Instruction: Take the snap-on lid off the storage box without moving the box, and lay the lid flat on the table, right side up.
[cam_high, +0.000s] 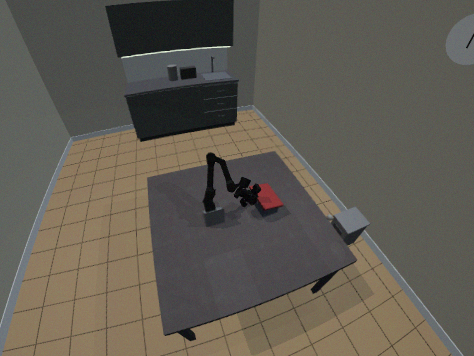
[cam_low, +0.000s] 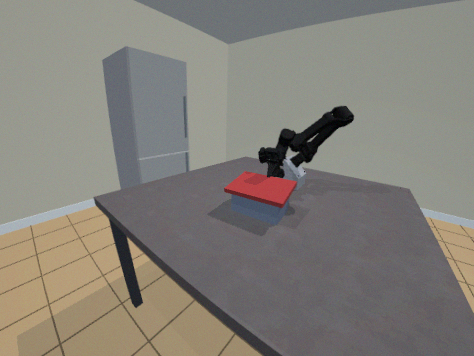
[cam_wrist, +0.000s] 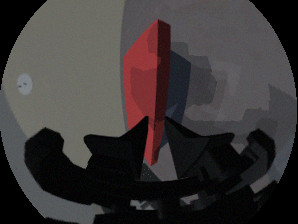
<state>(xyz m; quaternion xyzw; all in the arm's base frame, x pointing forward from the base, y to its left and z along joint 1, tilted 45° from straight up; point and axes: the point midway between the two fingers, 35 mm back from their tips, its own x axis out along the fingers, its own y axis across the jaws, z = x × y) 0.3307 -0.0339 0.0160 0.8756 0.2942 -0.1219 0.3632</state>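
The lid lies 80 mm ahead of my gripper tip and 10 mm below it. From my gripper tip the other things lie so: blue-grey storage box 70 mm below, 70 mm ahead.
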